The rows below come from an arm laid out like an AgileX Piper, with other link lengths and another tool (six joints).
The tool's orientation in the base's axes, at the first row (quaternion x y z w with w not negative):
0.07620, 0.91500, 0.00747, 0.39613
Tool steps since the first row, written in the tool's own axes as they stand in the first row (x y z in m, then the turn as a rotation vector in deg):
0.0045, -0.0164, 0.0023, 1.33, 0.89, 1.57
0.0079, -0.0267, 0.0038, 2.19, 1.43, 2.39
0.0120, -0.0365, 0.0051, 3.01, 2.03, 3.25
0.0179, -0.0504, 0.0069, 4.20, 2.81, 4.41
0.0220, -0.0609, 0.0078, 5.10, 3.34, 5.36
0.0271, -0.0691, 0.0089, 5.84, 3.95, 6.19
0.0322, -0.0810, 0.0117, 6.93, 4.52, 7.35
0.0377, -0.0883, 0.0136, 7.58, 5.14, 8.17
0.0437, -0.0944, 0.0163, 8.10, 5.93, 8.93
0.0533, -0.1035, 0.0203, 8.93, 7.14, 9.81
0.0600, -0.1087, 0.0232, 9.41, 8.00, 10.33
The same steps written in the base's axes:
-0.0036, -0.0157, -0.0060, 0.36, 1.00, -1.97
-0.0061, -0.0254, -0.0103, 0.45, 1.62, -3.12
-0.0093, -0.0346, -0.0149, 0.60, 2.29, -4.26
-0.0138, -0.0475, -0.0214, 0.74, 3.18, -5.86
-0.0173, -0.0574, -0.0258, 0.90, 3.79, -7.12
-0.0210, -0.0648, -0.0308, 1.08, 4.46, -8.18
-0.0240, -0.0759, -0.0373, 1.27, 5.13, -9.72
-0.0273, -0.0824, -0.0432, 1.51, 5.80, -10.71
-0.0302, -0.0877, -0.0498, 1.81, 6.62, -11.55
-0.0350, -0.0955, -0.0602, 2.05, 7.90, -12.66
-0.0381, -0.0998, -0.0674, 2.22, 8.79, -13.31

